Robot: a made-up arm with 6 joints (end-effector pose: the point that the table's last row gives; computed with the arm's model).
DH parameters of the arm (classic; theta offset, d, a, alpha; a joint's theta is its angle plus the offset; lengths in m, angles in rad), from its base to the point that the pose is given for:
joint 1: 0 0.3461 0 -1.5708
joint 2: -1.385 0 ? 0
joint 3: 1.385 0 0.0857 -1.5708
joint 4: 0 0.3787 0 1.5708
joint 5: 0 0 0.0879 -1.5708
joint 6: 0 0.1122 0 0
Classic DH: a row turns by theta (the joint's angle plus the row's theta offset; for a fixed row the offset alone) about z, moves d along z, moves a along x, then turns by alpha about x.
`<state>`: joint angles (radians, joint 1 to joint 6).
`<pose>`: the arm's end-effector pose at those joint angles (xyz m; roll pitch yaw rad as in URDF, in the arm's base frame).
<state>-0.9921 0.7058 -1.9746 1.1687 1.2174 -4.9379</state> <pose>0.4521 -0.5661 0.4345 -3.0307 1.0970 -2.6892</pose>
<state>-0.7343 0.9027 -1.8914 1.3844 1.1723 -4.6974</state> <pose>0.5793 -0.4312 0.2656 2.2306 0.9511 2.7217</pose>
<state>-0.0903 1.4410 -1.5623 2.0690 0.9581 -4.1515</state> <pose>0.4597 -0.0053 -0.1688 2.1665 -0.3679 2.2451</pose>
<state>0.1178 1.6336 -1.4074 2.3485 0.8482 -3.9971</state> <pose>0.2637 0.0499 -0.2546 2.6915 -0.5607 1.8275</pose>
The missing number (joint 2, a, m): 0.2918
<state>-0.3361 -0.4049 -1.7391 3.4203 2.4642 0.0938</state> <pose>0.0900 -0.0719 1.0029 1.0300 -1.4075 -1.1980</pose>
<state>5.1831 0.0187 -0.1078 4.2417 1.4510 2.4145</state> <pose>0.0255 -0.2483 0.1660 1.7014 -0.9192 -0.7255</pose>
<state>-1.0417 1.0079 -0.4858 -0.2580 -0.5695 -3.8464</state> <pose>0.1538 -0.1950 -0.0231 3.0839 0.1295 3.0219</pose>
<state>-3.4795 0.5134 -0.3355 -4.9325 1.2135 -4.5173</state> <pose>-0.1822 -0.0129 0.0647 1.9060 -0.3584 -0.1792</pose>
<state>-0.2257 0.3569 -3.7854 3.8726 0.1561 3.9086</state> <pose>-0.0134 0.0506 1.0690 0.3974 0.1264 -1.8286</pose>
